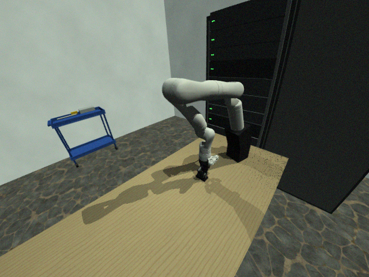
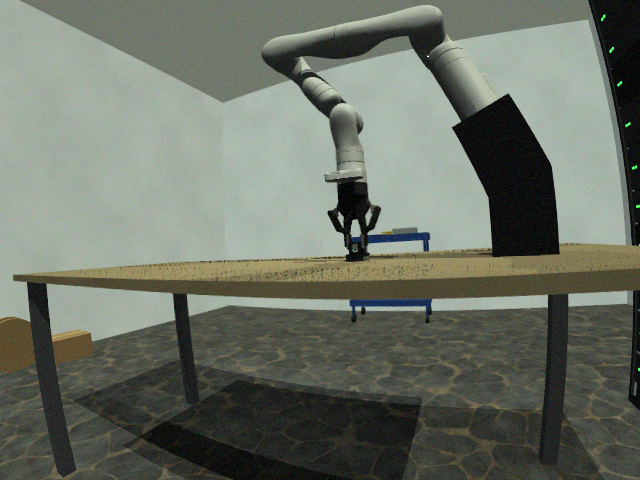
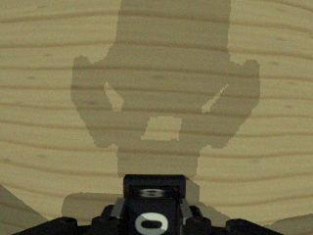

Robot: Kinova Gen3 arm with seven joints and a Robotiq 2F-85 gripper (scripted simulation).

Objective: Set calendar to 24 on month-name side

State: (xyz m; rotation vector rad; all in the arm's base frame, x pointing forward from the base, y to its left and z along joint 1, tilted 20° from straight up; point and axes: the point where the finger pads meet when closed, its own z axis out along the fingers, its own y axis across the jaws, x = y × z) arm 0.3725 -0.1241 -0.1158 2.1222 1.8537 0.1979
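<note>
Right now my hand is 4 cm above the black tray and 2 cm to the left of it. The rest, counted from my hand: black date cube 3 cm to the right, 2 cm below, 1 cm behind; then black cube 2 cm below.
</note>
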